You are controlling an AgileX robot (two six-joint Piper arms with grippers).
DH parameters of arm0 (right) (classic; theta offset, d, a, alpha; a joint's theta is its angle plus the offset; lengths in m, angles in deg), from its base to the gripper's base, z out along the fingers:
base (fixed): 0 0 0 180
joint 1: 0 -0.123 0 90
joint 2: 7.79 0 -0.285 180
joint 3: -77.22 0 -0.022 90
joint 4: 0 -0.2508 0 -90
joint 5: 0 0 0.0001 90
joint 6: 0 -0.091 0 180
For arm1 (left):
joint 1: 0 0.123 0 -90
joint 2: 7.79 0 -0.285 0
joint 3: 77.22 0 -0.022 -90
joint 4: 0 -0.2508 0 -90
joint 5: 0 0 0.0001 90
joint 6: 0 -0.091 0 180
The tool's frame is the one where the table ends.
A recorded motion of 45 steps. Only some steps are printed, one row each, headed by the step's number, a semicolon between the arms.
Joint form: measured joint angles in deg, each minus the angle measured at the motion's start. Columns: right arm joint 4, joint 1, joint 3, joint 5, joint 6, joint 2; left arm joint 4, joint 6, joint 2, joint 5, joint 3, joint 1.
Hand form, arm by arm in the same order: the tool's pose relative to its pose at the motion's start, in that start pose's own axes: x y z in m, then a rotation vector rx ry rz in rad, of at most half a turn. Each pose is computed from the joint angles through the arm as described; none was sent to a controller.
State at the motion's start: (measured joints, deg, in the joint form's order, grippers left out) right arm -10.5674 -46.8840 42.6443 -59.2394 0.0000 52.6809; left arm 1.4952 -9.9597 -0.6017 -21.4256 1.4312 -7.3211
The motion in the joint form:
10: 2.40 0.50 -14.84 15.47 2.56 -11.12; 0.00 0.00 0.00 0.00 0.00 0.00
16: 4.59 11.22 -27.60 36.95 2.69 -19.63; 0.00 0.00 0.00 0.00 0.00 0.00
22: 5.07 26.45 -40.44 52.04 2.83 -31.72; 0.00 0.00 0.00 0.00 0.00 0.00
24: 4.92 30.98 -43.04 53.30 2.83 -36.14; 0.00 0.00 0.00 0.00 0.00 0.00
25: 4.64 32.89 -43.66 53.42 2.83 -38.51; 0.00 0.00 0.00 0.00 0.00 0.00
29: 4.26 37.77 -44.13 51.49 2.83 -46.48; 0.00 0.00 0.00 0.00 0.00 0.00
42: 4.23 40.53 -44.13 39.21 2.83 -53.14; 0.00 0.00 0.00 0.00 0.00 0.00
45: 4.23 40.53 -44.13 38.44 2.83 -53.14; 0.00 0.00 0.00 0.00 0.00 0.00
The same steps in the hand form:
10: 0.0428 -0.0140 0.0206 0.0485 -0.2063 -0.0550; 0.0000 0.0000 0.0000 0.0000 0.0000 0.0000
16: 0.0659 -0.0445 0.0363 0.2068 -0.5281 0.0565; 0.0000 0.0000 0.0000 0.0000 0.0000 0.0000
22: 0.1058 -0.0695 0.0488 0.4318 -0.7955 0.2103; 0.0000 0.0000 0.0000 0.0000 0.0000 0.0000
24: 0.1170 -0.0733 0.0507 0.4980 -0.8526 0.2553; 0.0000 0.0000 0.0000 0.0000 0.0000 0.0000
25: 0.1205 -0.0740 0.0493 0.5256 -0.8870 0.2735; 0.0000 0.0000 0.0000 0.0000 0.0000 0.0000
29: 0.1286 -0.0726 0.0413 0.6009 -0.9857 0.3042; 0.0000 0.0000 0.0000 0.0000 0.0000 0.0000
42: 0.1424 -0.0687 0.0490 0.6038 -0.8938 0.3522; 0.0000 0.0000 0.0000 0.0000 0.0000 0.0000
45: 0.1431 -0.0686 0.0500 0.6002 -0.8810 0.3555; 0.0000 0.0000 0.0000 0.0000 0.0000 0.0000

